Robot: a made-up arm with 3 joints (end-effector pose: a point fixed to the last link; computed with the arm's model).
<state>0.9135 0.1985 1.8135</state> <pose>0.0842 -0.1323 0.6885 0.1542 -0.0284 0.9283 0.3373</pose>
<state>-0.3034 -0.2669 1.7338</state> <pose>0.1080 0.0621 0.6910 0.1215 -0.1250 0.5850 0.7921</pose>
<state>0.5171 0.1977 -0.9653</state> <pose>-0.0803 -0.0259 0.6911 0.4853 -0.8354 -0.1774 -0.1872</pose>
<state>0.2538 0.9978 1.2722</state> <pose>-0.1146 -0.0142 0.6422 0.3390 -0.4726 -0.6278 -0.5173</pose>
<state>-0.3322 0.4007 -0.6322</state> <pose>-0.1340 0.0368 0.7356 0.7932 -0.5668 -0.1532 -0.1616</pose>
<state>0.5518 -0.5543 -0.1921</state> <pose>0.0663 -0.0807 0.6447 0.2088 -0.4858 -0.7121 -0.4619</pose>
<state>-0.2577 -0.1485 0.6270</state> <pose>0.0191 0.0668 0.6259 0.3442 -0.2405 -0.5667 -0.7090</pose>
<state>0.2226 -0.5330 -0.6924</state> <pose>0.0135 -0.0157 0.6511 0.4546 -0.5900 -0.5053 -0.4359</pose>
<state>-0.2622 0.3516 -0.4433</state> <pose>-0.1279 0.0393 0.7077 0.7461 -0.5691 -0.2301 -0.2579</pose>
